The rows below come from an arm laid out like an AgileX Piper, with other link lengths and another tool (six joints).
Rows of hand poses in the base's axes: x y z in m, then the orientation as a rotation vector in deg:
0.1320, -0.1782, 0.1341, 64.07, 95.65, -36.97
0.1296, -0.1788, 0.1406, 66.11, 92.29, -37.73
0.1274, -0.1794, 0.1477, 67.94, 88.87, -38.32
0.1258, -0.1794, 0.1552, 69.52, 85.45, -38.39
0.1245, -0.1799, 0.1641, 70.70, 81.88, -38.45
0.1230, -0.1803, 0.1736, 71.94, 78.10, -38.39
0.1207, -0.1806, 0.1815, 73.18, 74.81, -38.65
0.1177, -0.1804, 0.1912, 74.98, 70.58, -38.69
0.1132, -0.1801, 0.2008, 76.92, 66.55, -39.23
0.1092, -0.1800, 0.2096, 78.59, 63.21, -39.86
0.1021, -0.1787, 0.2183, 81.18, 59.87, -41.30
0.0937, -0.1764, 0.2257, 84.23, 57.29, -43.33
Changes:
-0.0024, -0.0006, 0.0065, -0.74, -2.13, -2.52
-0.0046, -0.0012, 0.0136, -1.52, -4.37, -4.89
-0.0062, -0.0012, 0.0211, -2.17, -6.86, -6.90
-0.0075, -0.0017, 0.0300, -3.09, -9.46, -8.72
-0.0090, -0.0021, 0.0395, -3.98, -12.27, -10.63
-0.0113, -0.0024, 0.0474, -4.77, -14.49, -12.59
-0.0143, -0.0022, 0.0571, -5.49, -17.46, -15.17
-0.0188, -0.0019, 0.0667, -6.23, -19.93, -18.08
-0.0228, -0.0018, 0.0755, -6.85, -21.82, -20.66
-0.0299, -0.0005, 0.0842, -7.22, -23.06, -24.28
-0.0383, 0.0018, 0.0916, -7.21, -23.26, -28.23

